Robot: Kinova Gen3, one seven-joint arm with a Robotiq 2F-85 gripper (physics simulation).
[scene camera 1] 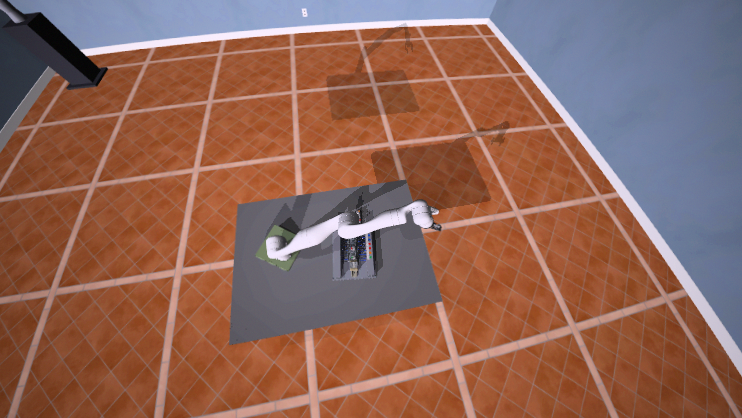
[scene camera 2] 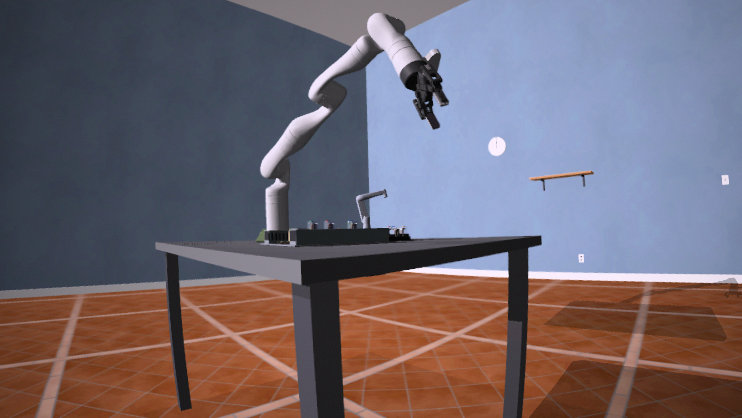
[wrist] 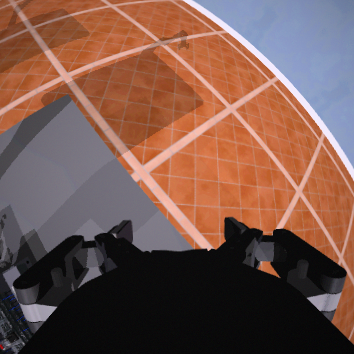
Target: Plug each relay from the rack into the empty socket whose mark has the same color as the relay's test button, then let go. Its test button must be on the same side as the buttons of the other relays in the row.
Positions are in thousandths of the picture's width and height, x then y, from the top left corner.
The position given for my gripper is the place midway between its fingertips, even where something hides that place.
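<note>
Scene camera 2: my gripper (scene camera 2: 594,281) visible. Wrist view: my gripper (wrist: 501,648) visible as well.
</note>
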